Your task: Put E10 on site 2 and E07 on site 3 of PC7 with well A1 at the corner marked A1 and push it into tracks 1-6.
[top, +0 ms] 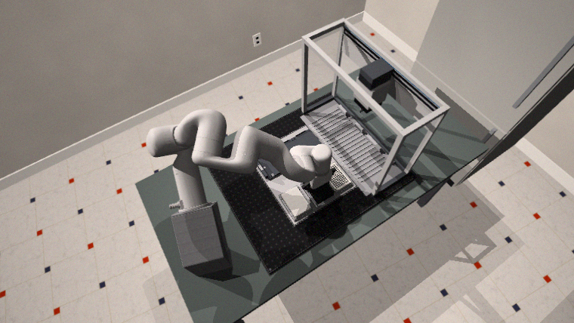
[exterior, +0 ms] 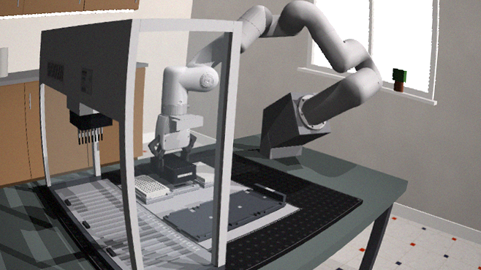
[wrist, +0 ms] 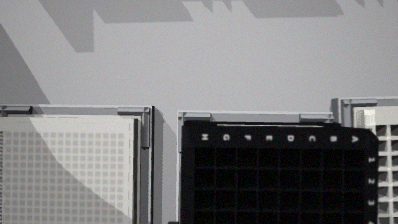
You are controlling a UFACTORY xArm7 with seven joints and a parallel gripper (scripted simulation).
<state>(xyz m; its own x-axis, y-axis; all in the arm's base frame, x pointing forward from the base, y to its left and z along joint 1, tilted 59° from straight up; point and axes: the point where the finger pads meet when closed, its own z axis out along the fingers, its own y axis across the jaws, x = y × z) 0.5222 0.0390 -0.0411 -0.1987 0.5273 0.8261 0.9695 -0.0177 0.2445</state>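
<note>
The nest S2 lies 60 mm below my hand. Also, from my hand: white 96-well plate E01: 100 mm ahead, 30 mm to the left, 40 mm below; plate carrier PC7: 50 mm behind, 230 mm to the left, 50 mm below; nest S1: 110 mm behind, 20 mm to the right, 60 mm below.
</note>
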